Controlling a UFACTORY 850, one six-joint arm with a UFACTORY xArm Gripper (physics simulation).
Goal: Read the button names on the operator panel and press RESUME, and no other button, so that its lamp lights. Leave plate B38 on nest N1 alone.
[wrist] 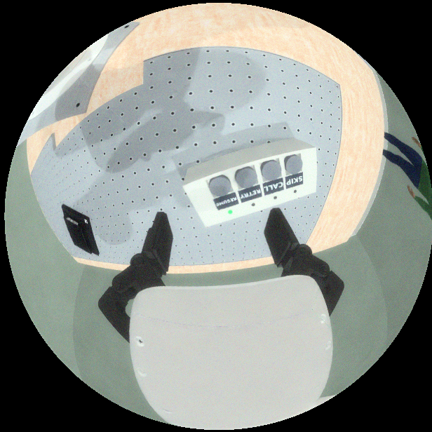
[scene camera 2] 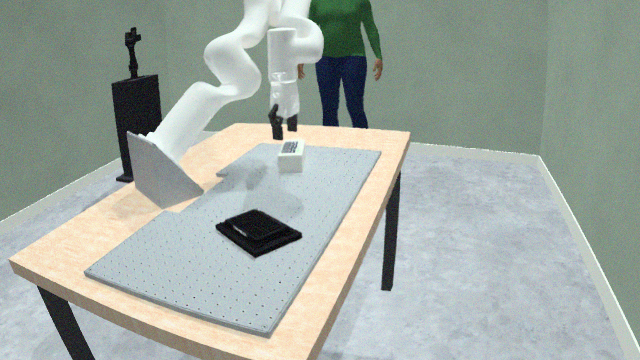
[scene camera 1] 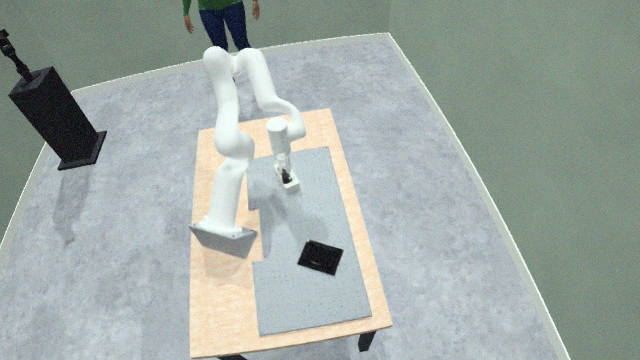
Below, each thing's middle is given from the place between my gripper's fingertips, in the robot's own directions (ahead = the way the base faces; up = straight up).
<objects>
I see my gripper 50 mm to the right of the white operator panel (scene camera 2: 293, 162) and 80 mm above it. The rest, counted from my hand: black plate (scene camera 2: 254, 226): 100 mm ahead, 390 mm to the right, 90 mm below; then black nest (scene camera 2: 230, 234): 100 mm ahead, 390 mm to the right, 100 mm below.
</objects>
